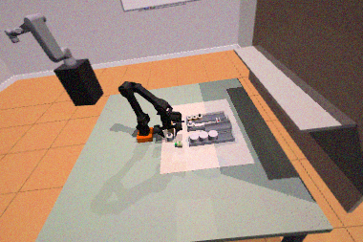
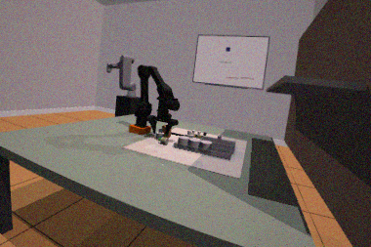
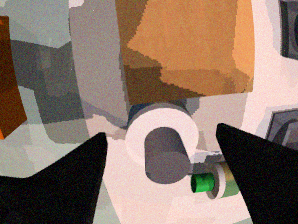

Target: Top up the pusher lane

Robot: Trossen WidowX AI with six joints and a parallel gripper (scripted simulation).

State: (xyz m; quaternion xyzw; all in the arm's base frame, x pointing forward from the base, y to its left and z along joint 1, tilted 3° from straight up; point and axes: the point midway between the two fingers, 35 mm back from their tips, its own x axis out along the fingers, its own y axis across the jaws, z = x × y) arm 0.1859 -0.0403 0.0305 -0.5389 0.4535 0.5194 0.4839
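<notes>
Right now the tan block is 7 cm to the left of my gripper tip and 1 cm above it. From my gripper tip the other things lie so: grey lane rack: 29 cm ahead, 10 cm to the left, 1 cm below; white mat: 20 cm ahead, 9 cm to the left, 3 cm below.
</notes>
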